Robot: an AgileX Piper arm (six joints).
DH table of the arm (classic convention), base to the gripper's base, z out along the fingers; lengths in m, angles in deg. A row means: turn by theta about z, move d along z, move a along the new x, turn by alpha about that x. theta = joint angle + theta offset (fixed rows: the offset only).
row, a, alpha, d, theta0
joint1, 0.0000, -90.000, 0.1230, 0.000
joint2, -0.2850, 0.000, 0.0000, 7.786
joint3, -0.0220, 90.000, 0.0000, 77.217
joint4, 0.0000, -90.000, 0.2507, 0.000
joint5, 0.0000, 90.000, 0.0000, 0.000
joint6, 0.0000, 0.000, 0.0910, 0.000
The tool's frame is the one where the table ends.
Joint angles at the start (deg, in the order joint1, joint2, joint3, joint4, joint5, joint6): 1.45, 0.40, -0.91, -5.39, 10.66, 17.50
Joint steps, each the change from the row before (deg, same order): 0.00, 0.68, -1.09, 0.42, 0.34, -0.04; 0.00, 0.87, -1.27, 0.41, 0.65, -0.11; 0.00, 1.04, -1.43, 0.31, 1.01, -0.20; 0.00, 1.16, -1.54, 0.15, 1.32, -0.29; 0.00, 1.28, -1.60, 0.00, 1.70, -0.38; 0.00, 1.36, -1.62, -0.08, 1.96, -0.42
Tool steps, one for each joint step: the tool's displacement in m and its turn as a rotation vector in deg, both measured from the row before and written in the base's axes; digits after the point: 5 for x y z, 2 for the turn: 0.00017, 0.00008, 0.00522, 0.38, -0.06, 0.01; 0.00032, 0.00005, 0.00559, 0.30, 0.26, 0.00; 0.00048, 0.00000, 0.00579, 0.10, 0.62, -0.02; 0.00063, -0.00008, 0.00581, -0.15, 0.94, -0.05; 0.00080, -0.00017, 0.00542, -0.40, 1.37, -0.07; 0.00095, -0.00023, 0.00503, -0.52, 1.69, -0.08
